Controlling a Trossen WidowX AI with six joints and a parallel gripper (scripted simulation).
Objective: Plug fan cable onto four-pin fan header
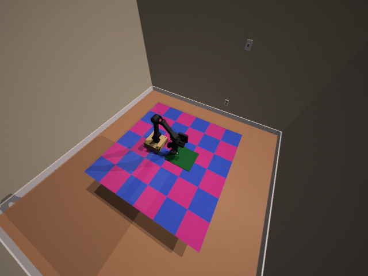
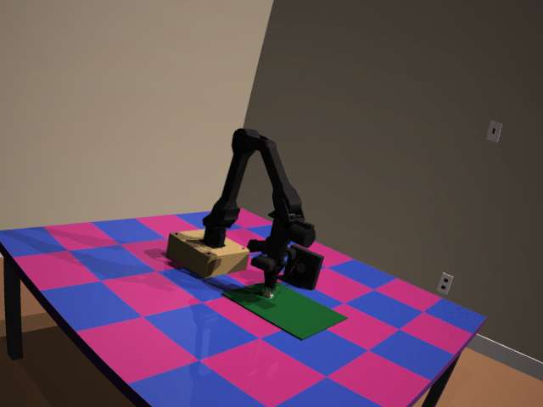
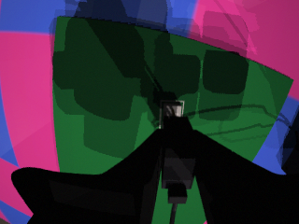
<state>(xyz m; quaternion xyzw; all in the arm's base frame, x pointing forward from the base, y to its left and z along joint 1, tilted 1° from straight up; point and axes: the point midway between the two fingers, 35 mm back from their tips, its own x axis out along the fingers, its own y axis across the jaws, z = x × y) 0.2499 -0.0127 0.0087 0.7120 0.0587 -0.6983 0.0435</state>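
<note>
Now: gripper tip 8 cm short of the green board, 6 cm above it and 1 cm to the left of it. The rest, counted from my gripper tip: black fan (19 cm to the left, 1 cm above); then black fan plug (1 cm ahead, 1 cm above).
</note>
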